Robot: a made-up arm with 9 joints. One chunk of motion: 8 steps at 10 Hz.
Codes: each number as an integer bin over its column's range. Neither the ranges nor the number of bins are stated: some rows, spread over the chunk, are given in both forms.
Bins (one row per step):
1: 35 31 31 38 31 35 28 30 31
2: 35 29 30 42 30 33 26 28 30
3: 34 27 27 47 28 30 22 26 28
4: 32 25 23 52 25 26 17 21 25
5: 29 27 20 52 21 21 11 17 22
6: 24 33 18 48 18 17 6 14 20
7: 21 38 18 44 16 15 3 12 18
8: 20 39 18 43 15 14 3 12 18
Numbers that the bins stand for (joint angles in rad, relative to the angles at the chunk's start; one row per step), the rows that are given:
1: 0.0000 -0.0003 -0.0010 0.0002 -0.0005 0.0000 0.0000 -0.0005 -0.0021
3: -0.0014 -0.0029 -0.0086 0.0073 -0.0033 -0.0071 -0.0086 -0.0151 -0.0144
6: -0.0157 0.0010 -0.0257 0.0081 -0.0129 -0.0257 -0.0314 -0.0589 -0.0475
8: -0.0214 0.0048 -0.0257 0.0041 -0.0157 -0.0300 -0.0357 -0.0662 -0.0557
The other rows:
2: 0.0000 -0.0016 -0.0029 0.0033 -0.0014 -0.0029 -0.0029 -0.0078 -0.0062
4: -0.0043 -0.0041 -0.0162 0.0113 -0.0062 -0.0129 -0.0157 -0.0333 -0.0268
5: -0.0086 -0.0029 -0.0219 0.0113 -0.0100 -0.0200 -0.0243 -0.0479 -0.0392
7: -0.0200 0.0041 -0.0257 0.0049 -0.0148 -0.0286 -0.0357 -0.0662 -0.0557

